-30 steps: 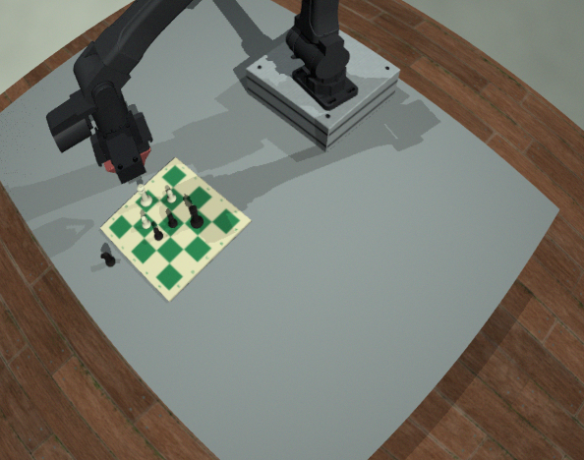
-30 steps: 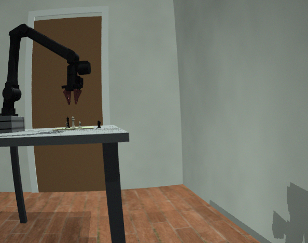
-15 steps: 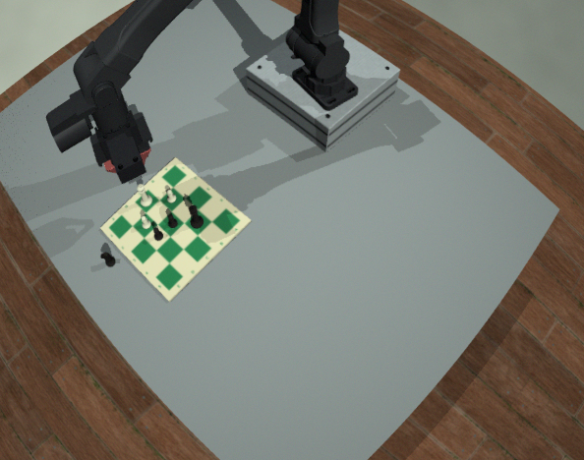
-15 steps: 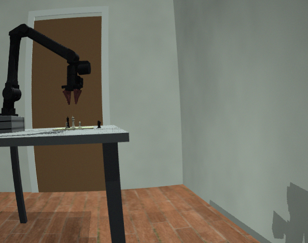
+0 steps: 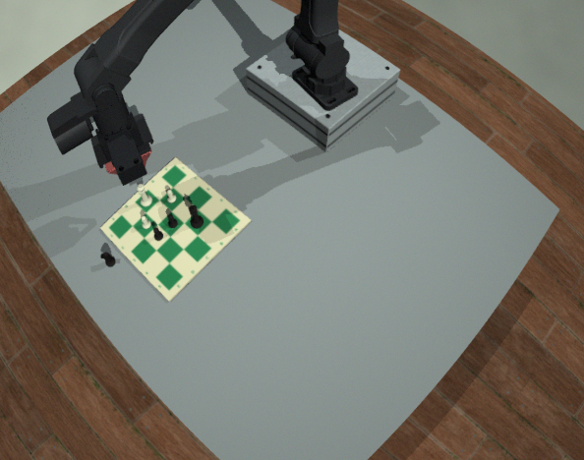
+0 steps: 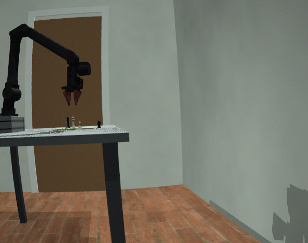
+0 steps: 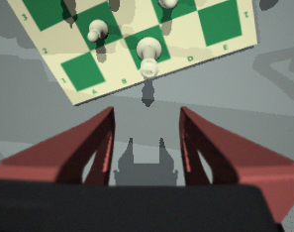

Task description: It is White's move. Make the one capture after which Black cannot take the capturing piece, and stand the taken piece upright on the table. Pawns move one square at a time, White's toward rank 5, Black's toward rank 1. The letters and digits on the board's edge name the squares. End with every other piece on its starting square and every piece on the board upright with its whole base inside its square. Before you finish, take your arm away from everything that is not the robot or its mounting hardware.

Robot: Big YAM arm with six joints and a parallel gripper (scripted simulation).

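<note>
Now: the tall white piece 10 cm below my hand. Round my hand: black piece (13 cm ahead, 12 cm below, 6 cm to the left); then green-and-cream chessboard (13 cm below, 7 cm to the left, 2 cm behind).
</note>
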